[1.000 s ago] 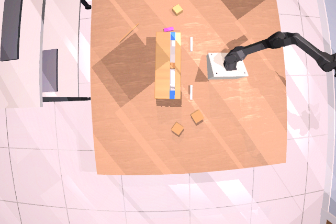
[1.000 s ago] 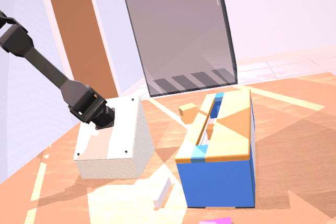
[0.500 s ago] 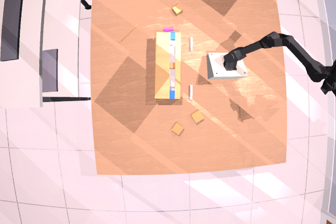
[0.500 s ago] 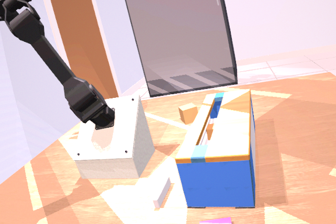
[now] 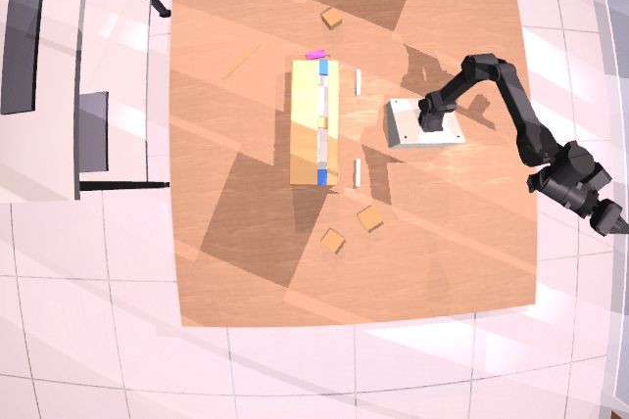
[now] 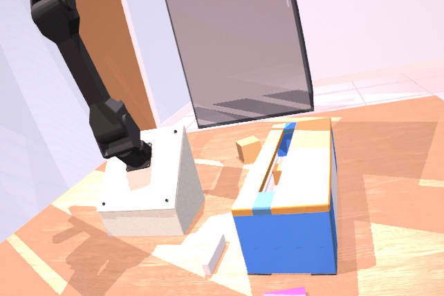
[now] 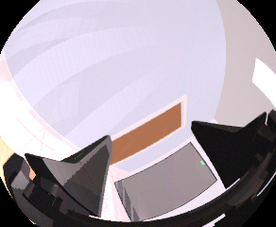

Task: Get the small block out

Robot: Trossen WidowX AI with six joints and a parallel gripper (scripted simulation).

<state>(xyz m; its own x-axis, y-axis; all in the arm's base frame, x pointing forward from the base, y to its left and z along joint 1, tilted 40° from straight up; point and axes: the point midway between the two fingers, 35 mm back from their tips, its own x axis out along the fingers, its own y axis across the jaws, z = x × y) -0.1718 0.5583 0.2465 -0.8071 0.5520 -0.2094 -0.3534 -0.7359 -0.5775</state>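
My gripper tip is 61 cm above the orange block, 55 cm short of it and 33 cm to the left of it. Also, from my gripper tip: thin stick: 80 cm ahead, 69 cm below, 59 cm to the right; box: 63 cm below, 54 cm ahead, 33 cm to the right.
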